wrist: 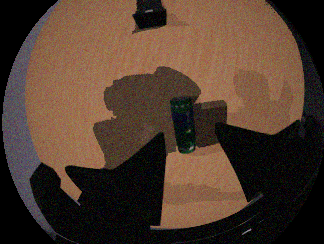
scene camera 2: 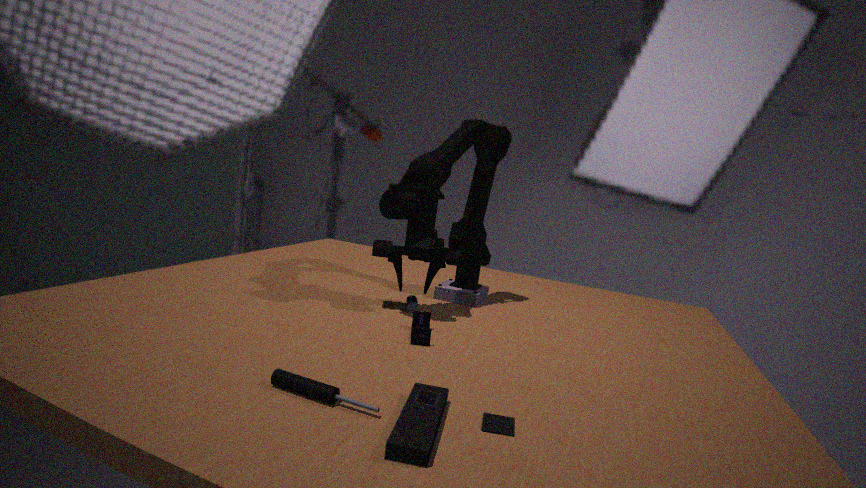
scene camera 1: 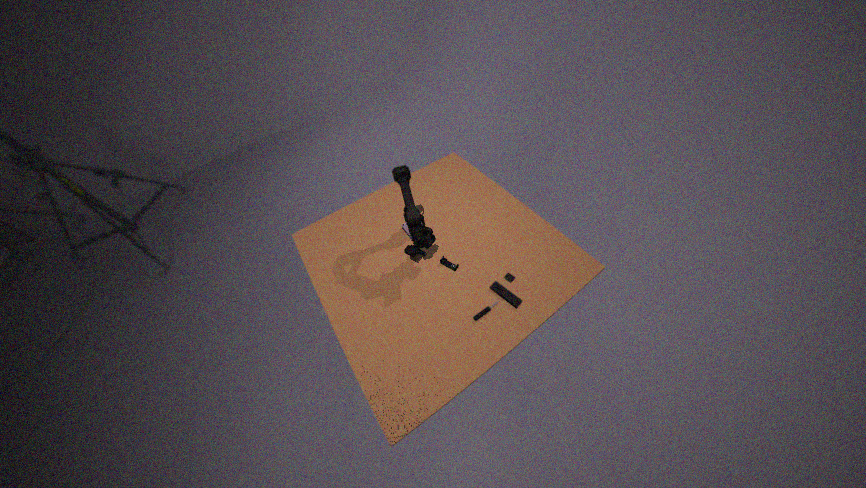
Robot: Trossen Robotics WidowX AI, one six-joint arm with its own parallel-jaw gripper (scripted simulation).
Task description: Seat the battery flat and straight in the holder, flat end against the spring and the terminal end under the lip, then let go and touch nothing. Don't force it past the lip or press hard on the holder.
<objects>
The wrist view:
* gripper: 190,132
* battery: 182,108
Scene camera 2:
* gripper: 412,292
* screwdriver: 310,388
</objects>
